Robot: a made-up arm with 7 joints.
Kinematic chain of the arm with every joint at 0, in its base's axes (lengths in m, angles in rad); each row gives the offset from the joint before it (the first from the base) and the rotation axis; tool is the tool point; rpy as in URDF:
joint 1: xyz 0 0 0.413 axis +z
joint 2: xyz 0 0 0 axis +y
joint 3: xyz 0 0 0.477 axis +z
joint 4: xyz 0.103 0 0 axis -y
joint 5: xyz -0.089 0 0.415 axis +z
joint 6: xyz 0 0 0 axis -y
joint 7: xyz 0.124 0 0 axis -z
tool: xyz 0 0 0 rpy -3.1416 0 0
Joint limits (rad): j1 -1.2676..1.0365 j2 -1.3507..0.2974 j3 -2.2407..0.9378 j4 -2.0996..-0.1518 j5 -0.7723..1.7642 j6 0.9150..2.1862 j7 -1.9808..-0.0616
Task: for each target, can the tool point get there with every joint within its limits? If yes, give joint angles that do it. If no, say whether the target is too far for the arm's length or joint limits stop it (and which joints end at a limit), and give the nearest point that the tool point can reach.
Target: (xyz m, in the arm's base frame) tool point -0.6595 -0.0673 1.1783
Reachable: yes | joints 0.4339 -1.0434 0.5093 -0.7434 1.1605 1.3931 -1.5148
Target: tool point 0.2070 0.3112 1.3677
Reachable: yes | joints 0.3903 0.0088 0.6303 -0.7227 0.2761 1.8336 -1.0597
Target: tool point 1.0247 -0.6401 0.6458
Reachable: no: too far | nearest point 0.6583 -0.4112 0.7318 | short by 0.441 m
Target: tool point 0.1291 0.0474 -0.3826
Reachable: no: joint limits stop it (at a limit: joint 1, joint 2, joint 3, joint 4, joint 5, joint 6) | nearest point 0.1853 -0.4903 0.0852 | short by 0.715 m
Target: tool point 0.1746 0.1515 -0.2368
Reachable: no: joint limits stop it (at a limit: joint 1, joint 2, joint 3, joint 4, joint 6) | nearest point 0.1940 -0.4829 0.0955 | short by 0.716 m
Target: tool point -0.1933 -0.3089 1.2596
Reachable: yes | joints 0.3708 -1.0055 -0.4011 -1.3016 1.2487 1.4215 -1.4956
